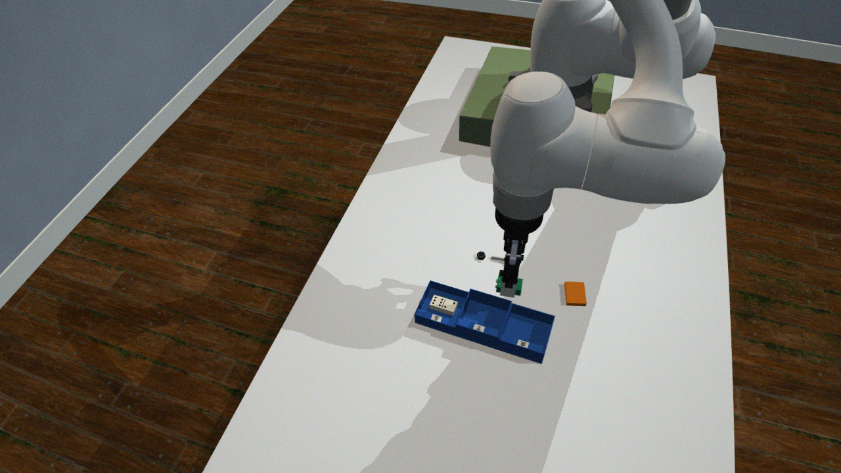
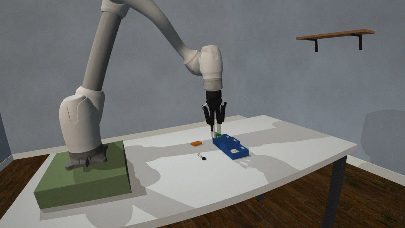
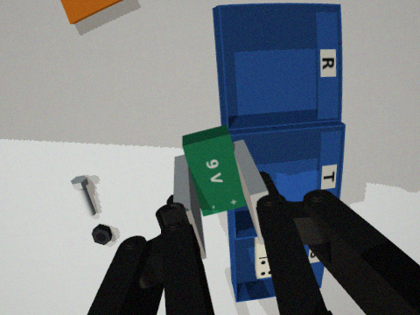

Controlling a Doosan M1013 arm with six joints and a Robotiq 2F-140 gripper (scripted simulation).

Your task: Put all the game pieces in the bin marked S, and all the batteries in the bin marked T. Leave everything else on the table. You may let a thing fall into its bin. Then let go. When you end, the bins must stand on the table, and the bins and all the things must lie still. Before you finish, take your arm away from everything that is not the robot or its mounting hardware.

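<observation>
Right now the blue three-compartment bin is 5 cm ahead of my hand, 3 cm to the right of it and 8 cm below it. The rest, counted from my hand: grey bolt (11 cm behind, 3 cm to the right, 10 cm below); then green 9 V battery (1 cm to the right, 3 cm below); then cream domino (4 cm ahead, 12 cm to the right, 8 cm below).
</observation>
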